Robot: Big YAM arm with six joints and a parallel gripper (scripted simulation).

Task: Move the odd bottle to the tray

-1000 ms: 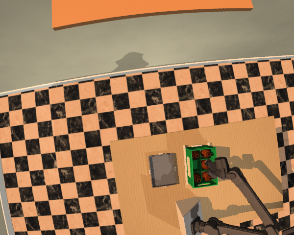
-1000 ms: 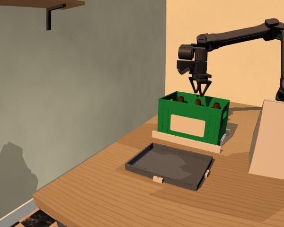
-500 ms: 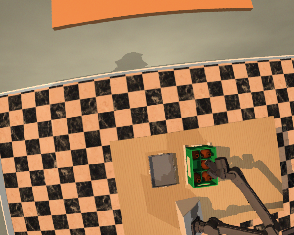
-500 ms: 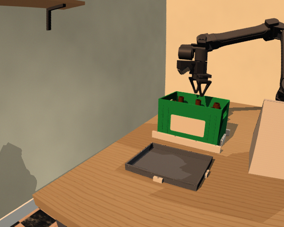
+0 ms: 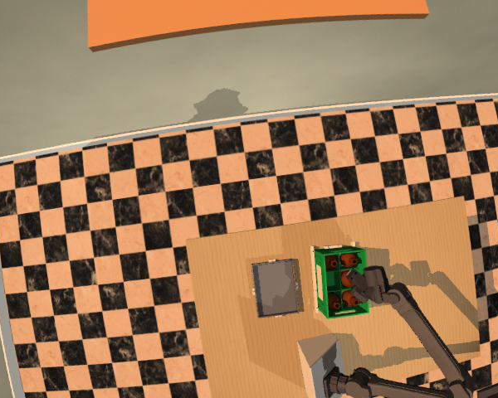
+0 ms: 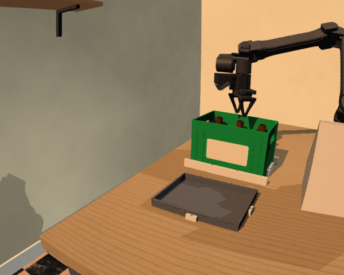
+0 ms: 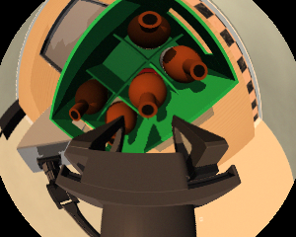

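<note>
The green crate is 4 cm to the left of my hand and 11 cm below it. The rest, counted from my hand: dark grey tray 1 cm ahead, 32 cm to the left, 18 cm below.
</note>
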